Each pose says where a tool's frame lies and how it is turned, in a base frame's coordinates. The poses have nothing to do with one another.
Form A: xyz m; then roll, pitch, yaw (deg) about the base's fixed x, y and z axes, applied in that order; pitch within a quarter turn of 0, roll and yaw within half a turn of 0.
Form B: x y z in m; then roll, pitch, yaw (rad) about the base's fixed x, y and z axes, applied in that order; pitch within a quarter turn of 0, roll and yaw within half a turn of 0. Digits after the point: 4 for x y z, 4 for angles.
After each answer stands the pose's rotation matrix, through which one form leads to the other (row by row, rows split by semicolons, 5 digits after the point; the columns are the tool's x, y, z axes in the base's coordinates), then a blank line. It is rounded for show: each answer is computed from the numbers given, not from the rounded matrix.
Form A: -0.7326 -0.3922 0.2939 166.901 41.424 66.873
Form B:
-0.7326 -0.3922 0.2939 2.9130 0.7230 1.1672
0.29451 0.95460 -0.04468; 0.68957 -0.24465 -0.68164; -0.66163 0.16994 -0.73032

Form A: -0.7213 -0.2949 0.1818 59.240 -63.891 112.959
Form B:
-0.7213 -0.2949 0.1818 1.0339 -1.1151 1.9715
-0.17166 -0.16994 0.97039; 0.40522 -0.91001 -0.08768; 0.89796 0.37817 0.22508

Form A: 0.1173 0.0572 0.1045 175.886 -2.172 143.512
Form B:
0.1173 0.0572 0.1045 3.0698 -0.0379 2.5048
-0.80340 0.59531 0.01227; 0.59423 0.80029 0.08016; 0.03790 0.07169 -0.99671

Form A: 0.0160 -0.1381 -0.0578 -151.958 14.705 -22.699
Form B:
0.0160 -0.1381 -0.0578 -2.6522 0.2567 -0.3962
0.89233 -0.45068 -0.02527; -0.37325 -0.76819 0.52016; -0.25384 -0.45472 -0.85369

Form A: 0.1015 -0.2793 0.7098 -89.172 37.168 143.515
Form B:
0.1015 -0.2793 0.7098 -1.5563 0.6487 2.5048
-0.64069 0.47710 -0.60157; 0.47383 -0.37082 -0.79874; -0.60415 -0.79678 0.01152

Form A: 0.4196 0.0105 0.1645 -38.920 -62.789 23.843
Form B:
0.4196 0.0105 0.1645 -0.6793 -1.0959 0.4161
0.41824 0.19652 -0.88682; 0.18484 0.93747 0.29492; 0.88933 -0.28727 0.35577

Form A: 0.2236 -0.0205 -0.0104 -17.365 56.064 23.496
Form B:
0.2236 -0.0205 -0.0104 -0.3031 0.9785 0.4101
0.51198 -0.60760 0.60720; 0.22257 0.77657 0.58941; -0.82966 -0.16662 0.53282

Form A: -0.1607 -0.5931 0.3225 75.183 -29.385 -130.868
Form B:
-0.1607 -0.5931 0.3225 1.3122 -0.5129 -2.2841
-0.57014 0.50377 -0.64897; -0.65893 0.19139 0.72745; 0.49068 0.84237 0.22283

